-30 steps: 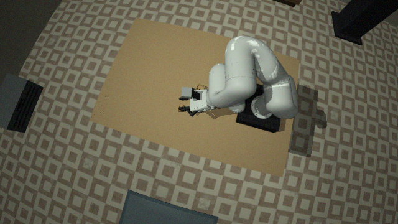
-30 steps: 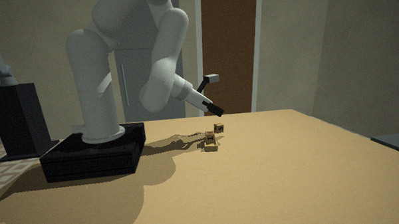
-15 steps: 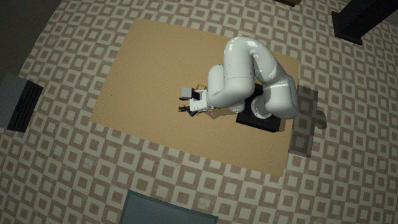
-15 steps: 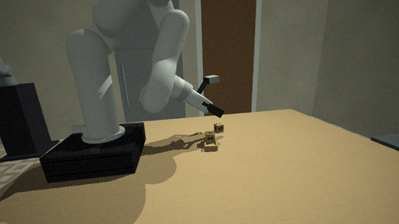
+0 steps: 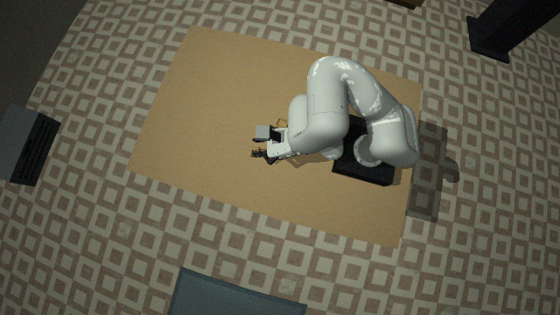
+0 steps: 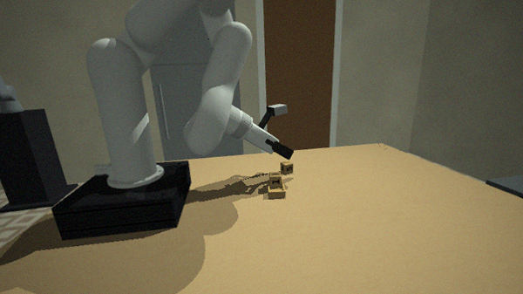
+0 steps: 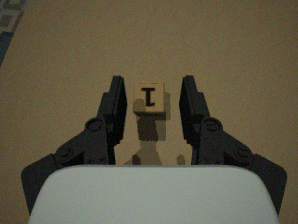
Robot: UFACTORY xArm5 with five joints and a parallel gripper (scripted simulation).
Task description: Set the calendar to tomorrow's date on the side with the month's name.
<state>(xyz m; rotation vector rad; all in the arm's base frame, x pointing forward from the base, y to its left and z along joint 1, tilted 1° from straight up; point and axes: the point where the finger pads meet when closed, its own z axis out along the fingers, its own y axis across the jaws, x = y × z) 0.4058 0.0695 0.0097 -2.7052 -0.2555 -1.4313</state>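
My gripper is now 20 mm short of the wooden date cube, 10 mm to the right of it and 60 mm above it. From my hand the other things lie so: wooden calendar tray (60 mm behind, 110 mm to the right, 70 mm below).
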